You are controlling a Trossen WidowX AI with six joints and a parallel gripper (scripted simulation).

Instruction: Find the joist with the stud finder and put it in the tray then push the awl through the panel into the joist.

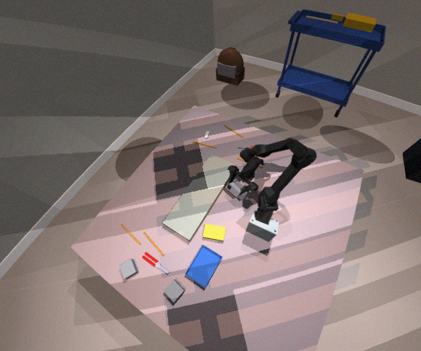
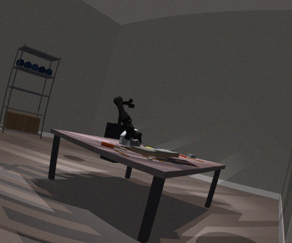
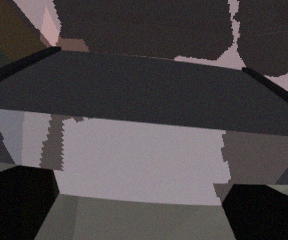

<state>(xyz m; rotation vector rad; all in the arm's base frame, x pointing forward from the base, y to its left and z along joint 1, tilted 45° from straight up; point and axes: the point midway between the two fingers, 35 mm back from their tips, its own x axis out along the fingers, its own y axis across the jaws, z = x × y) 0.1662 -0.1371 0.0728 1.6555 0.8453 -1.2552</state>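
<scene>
Now: the stud finder 1 cm ahead of my gripper tip, 1 cm to the right of it and 1 cm below it. From my gripper tip the other things lie so: yellow block: 2 cm ahead, 24 cm to the left, 6 cm below; awl: 4 cm behind, 12 cm to the right, 7 cm below; blue tray: 1 cm ahead, 41 cm to the left, 7 cm below.
</scene>
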